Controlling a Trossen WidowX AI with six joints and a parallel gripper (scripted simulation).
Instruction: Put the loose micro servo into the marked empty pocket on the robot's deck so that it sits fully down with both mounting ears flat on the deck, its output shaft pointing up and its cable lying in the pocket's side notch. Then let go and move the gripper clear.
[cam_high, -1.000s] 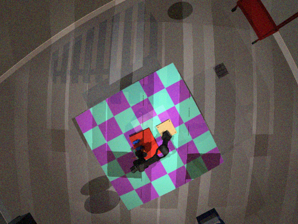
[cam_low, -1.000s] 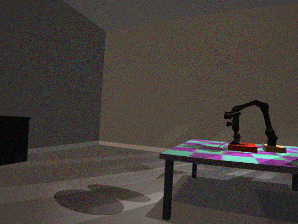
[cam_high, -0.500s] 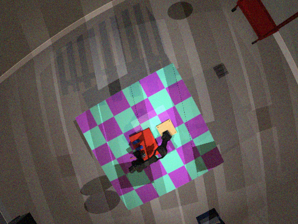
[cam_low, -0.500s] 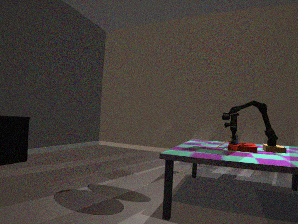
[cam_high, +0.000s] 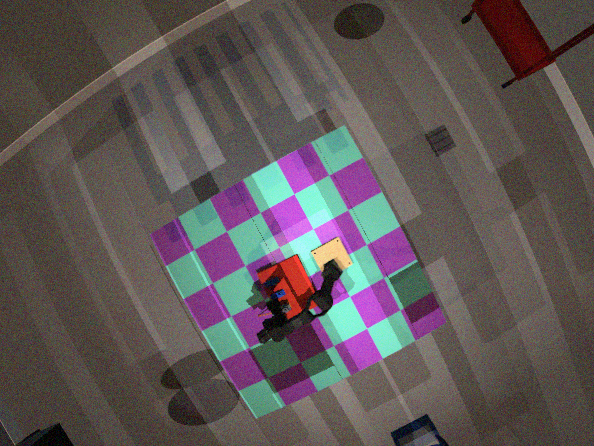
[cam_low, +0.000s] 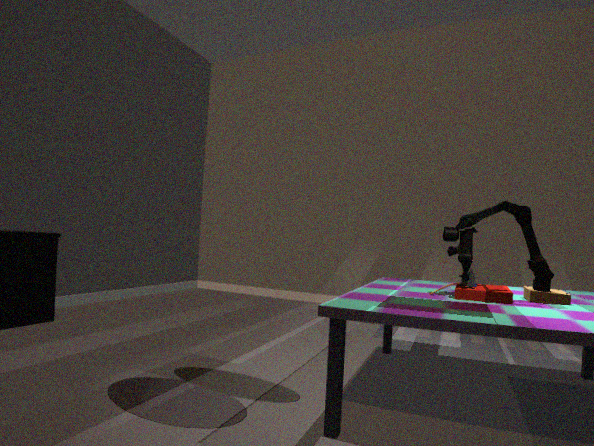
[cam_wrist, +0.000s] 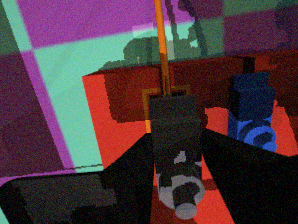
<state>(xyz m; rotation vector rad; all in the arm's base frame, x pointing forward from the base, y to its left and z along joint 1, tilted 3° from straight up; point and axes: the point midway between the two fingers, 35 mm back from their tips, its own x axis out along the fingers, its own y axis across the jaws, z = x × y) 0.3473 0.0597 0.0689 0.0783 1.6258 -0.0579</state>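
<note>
Right now the red deck is 13 cm behind my gripper tip, 6 cm to the right of it and 8 cm below it.
</note>
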